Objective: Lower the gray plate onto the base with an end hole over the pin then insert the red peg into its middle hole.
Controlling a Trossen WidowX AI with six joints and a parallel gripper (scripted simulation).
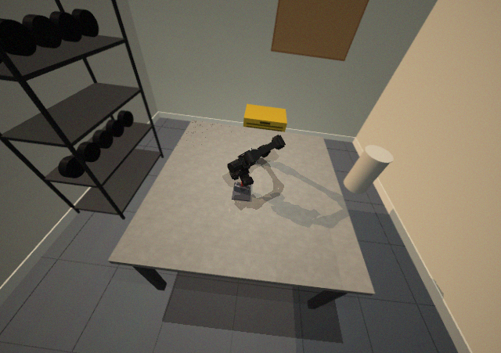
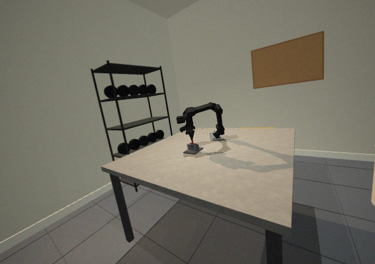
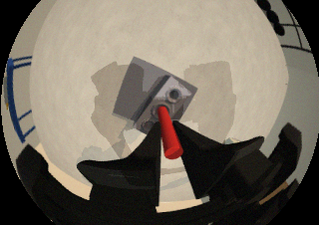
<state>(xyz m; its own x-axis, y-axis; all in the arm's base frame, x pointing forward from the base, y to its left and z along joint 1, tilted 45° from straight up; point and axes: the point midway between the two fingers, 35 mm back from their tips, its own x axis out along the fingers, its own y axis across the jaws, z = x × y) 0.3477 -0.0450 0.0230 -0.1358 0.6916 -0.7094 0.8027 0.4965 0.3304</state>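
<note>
The red peg lies right at my gripper tip. From my gripper tip the other things lie so: dark base (1 cm ahead, 2 cm to the left, 9 cm below); then gray plate (5 cm below).
</note>
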